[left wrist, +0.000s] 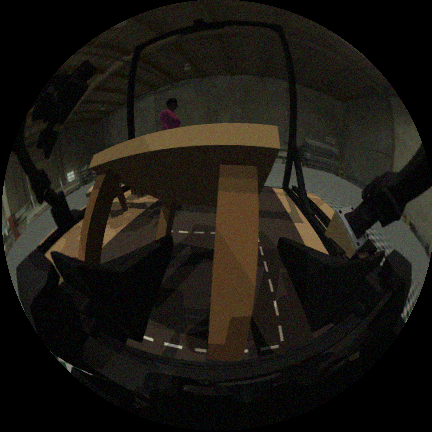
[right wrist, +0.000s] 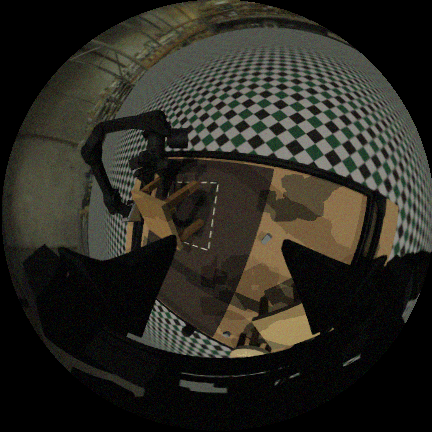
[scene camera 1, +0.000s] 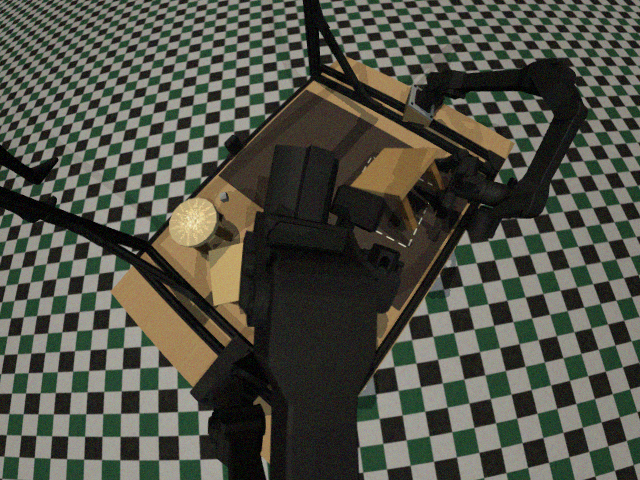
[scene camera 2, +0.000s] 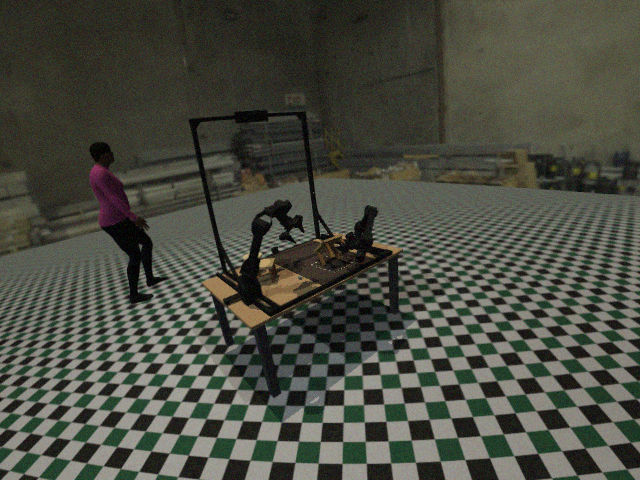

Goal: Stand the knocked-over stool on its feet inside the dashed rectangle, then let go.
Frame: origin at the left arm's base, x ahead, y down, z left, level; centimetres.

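Seen in the pictures: left gripper, fingertip midpoint: [left wrist: 227, 242] [right wrist: 155, 196]; right gripper, fingertip midpoint: [left wrist: 52, 142] [right wrist: 230, 243] [scene camera 2: 300, 238]; left arm's base at its link origin: [left wrist: 354, 223] [right wrist: 127, 211] [scene camera 1: 423, 101] [scene camera 2: 356, 236]; right arm's base at its link origin: [left wrist: 55, 200] [scene camera 1: 234, 392] [scene camera 2: 248, 280].
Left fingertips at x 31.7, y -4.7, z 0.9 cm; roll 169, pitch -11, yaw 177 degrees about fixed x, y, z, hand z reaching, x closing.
Note:
Pixels of each thing's middle, then the offset from my left fingertips to it.
- light-wood stool at the middle of its body: [left wrist: 179, 232] [scene camera 1: 398, 187] [right wrist: 169, 208] [scene camera 2: 332, 250] dx +4.2, dy +1.8, dz -4.2 cm
- round-seated stool at the middle of its body: [scene camera 1: 203, 228] [right wrist: 253, 346] dx +27.8, dy +6.1, dz -53.7 cm
- pale square-seated stool at the middle of its body: [scene camera 1: 246, 274] [right wrist: 287, 315] [left wrist: 108, 196] [scene camera 2: 264, 271] dx +36.5, dy +6.1, dz -36.8 cm
- small grey piece at the middle of its body: [scene camera 1: 223, 196] dx +15.4, dy +11.0, dz -55.0 cm
The light-wood stool [scene camera 1: 392, 170] [scene camera 2: 329, 242] [left wrist: 190, 140] [right wrist: 156, 215] has its seat up and its legs pointing down, at the dashed rectangle [scene camera 1: 391, 238] [left wrist: 172, 345] [right wrist: 215, 205]. I cannot tell whether it stands fully level or whether all its feet rest inside the line. In the left wrist view the near leg stands between the spread fingers of my left gripper [left wrist: 225, 242], which is open, low under the seat edge, and does not clamp the leg. My right gripper [scene camera 2: 293, 232] [right wrist: 230, 243] is open and empty, high above the table to the left of the stool.
A round-seated stool [scene camera 1: 193, 222] [right wrist: 250, 352] and a pale square-seated stool [scene camera 1: 225, 273] [right wrist: 286, 325] stand at the left of the table in scene camera 1. A small grey piece [scene camera 1: 223, 196] lies near the round stool. A black frame rises over the table. A person [scene camera 2: 109, 198] stands behind the table.

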